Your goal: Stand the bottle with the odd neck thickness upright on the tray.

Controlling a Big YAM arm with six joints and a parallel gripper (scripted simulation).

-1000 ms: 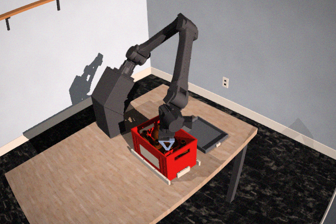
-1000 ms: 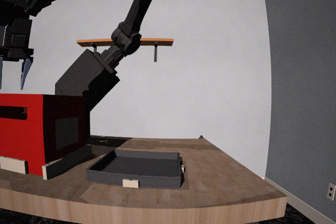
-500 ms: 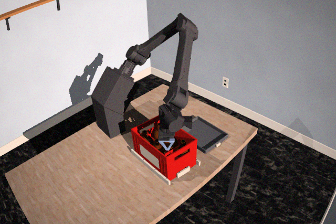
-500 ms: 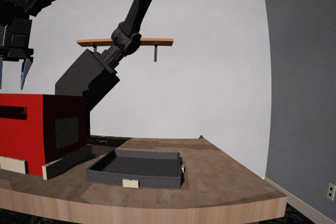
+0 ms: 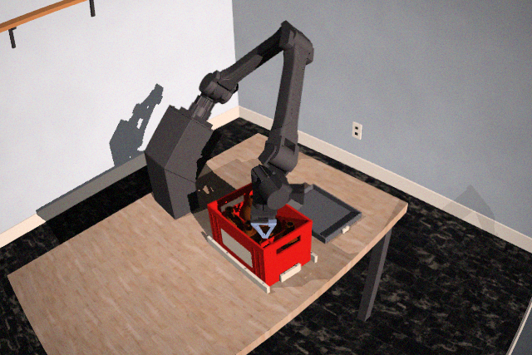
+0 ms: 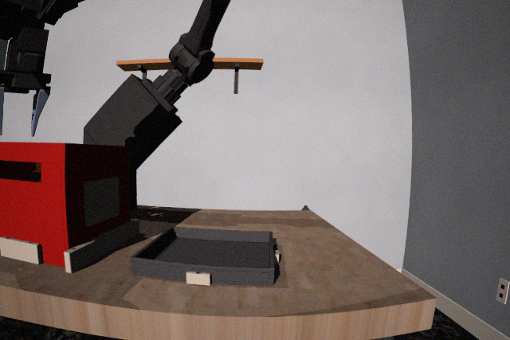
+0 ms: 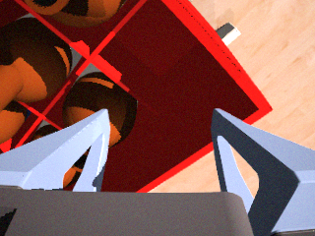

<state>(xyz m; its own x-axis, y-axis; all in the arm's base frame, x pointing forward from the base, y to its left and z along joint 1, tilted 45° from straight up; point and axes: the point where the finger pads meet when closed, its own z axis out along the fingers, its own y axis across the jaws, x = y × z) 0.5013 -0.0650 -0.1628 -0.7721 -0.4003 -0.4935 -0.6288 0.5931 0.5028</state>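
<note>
The red crate lies 80 mm behind my hand, 50 mm to the left of it and 110 mm below it. Also, from my hand: dark grey tray (60 mm behind, 330 mm to the left, 180 mm below).
</note>
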